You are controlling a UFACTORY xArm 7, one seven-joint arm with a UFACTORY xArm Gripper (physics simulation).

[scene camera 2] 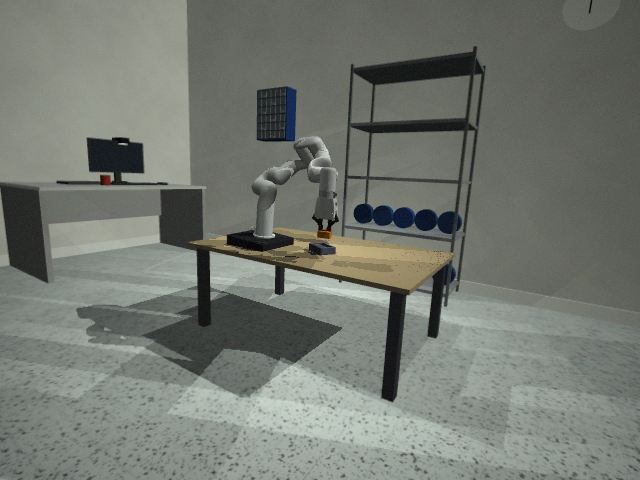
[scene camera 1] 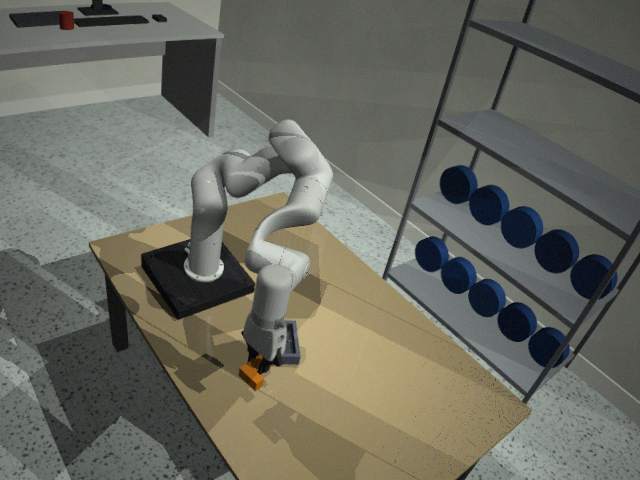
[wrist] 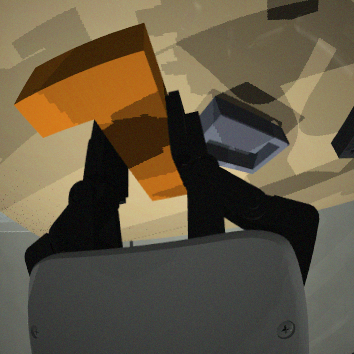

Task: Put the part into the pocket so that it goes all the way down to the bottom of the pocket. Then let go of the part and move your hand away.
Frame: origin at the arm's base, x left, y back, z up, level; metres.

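Seen in the pictures: gripper, fingertip midpoint: (scene camera 2: pixel 324 234) (scene camera 1: pixel 258 366) (wrist: pixel 144 118); arm's base, origin of the base link: (scene camera 2: pixel 264 235) (scene camera 1: pixel 203 267).
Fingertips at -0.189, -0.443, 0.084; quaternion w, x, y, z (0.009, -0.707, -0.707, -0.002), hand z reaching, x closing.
Pixels of each thing's top centre, then the offset from my fingertips to it, as dx, dy, dz. Level surfaces: height alone.
- orange L-shaped block, middle of its top: (wrist: pixel 121 158) (scene camera 1: pixel 264 364) (scene camera 2: pixel 328 230) +0.006, -0.015, +0.019
- small blue-grey block, middle of its top: (wrist: pixel 240 150) (scene camera 1: pixel 282 337) (scene camera 2: pixel 322 245) +0.188, +0.082, -0.094
- wooden table, its level: dz -0.131
The part is an orange L-shaped block (scene camera 1: pixel 251 376) (scene camera 2: pixel 324 234) (wrist: pixel 120 85). My gripper (scene camera 1: pixel 258 362) (scene camera 2: pixel 324 227) (wrist: pixel 144 118) is shut on one arm of the L, and the other arm sticks out past the fingers. The part hangs above the table, apart from the pocket. The pocket is in a small blue-grey block (scene camera 1: pixel 291 361) (scene camera 2: pixel 322 250) (wrist: pixel 235 127) on the table. It lies beside the gripper in scene camera 1 and right of the fingers in the wrist view. The gripper partly hides the block in scene camera 1.
The wooden table (scene camera 1: pixel 387 372) (scene camera 2: pixel 392 258) carries the arm's black base plate (scene camera 1: pixel 180 304) (scene camera 2: pixel 260 240) behind the pocket block. A shelf rack (scene camera 1: pixel 449 77) (scene camera 2: pixel 347 155) with blue discs stands beyond the table. A desk (scene camera 1: pixel 113 36) (scene camera 2: pixel 67 187) stands farther back.
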